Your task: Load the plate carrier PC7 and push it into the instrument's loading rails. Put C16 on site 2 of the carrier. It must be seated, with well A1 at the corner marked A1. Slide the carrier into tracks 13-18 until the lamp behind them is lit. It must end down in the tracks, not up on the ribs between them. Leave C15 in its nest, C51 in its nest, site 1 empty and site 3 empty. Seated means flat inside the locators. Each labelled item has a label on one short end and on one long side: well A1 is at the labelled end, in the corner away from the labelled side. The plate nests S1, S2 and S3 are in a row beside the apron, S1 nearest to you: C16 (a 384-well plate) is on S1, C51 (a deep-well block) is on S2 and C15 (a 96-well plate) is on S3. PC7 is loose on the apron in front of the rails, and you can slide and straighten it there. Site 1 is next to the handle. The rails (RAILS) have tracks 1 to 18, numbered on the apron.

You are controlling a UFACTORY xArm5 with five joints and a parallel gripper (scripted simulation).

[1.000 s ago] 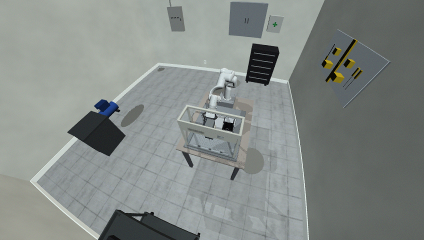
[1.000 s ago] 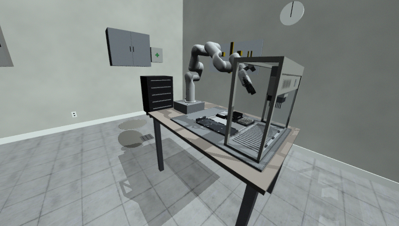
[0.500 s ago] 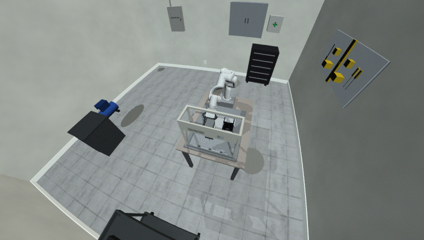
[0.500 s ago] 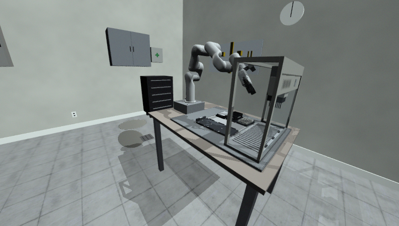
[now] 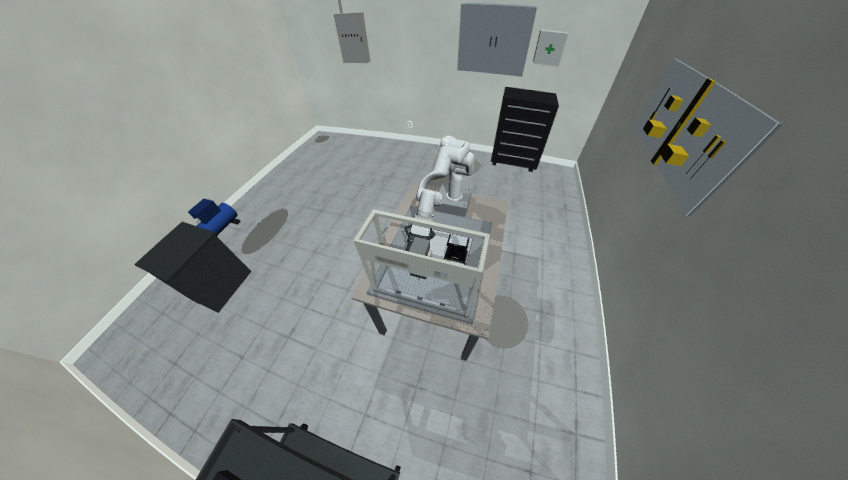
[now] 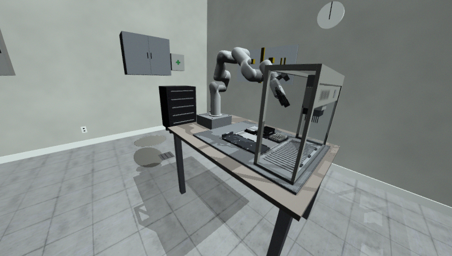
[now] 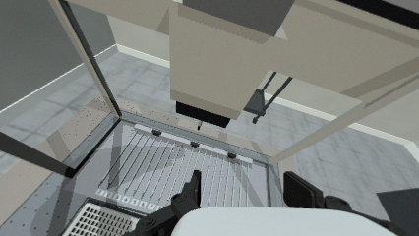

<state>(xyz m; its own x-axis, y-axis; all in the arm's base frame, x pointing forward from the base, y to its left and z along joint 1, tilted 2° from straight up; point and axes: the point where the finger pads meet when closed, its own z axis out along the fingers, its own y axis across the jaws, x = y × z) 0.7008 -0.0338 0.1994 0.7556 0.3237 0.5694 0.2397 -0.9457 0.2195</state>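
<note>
Right now my hand is 320 mm past the nest S1, 290 mm above it and 170 mm to the right of it. Round my hand: post 220 mm to the right, 50 mm below, 10 mm ahead; beige pipetting head 130 mm ahead, 70 mm to the left, 50 mm above; white 96-well plate 280 mm below, 190 mm to the left, 100 mm behind.
</note>
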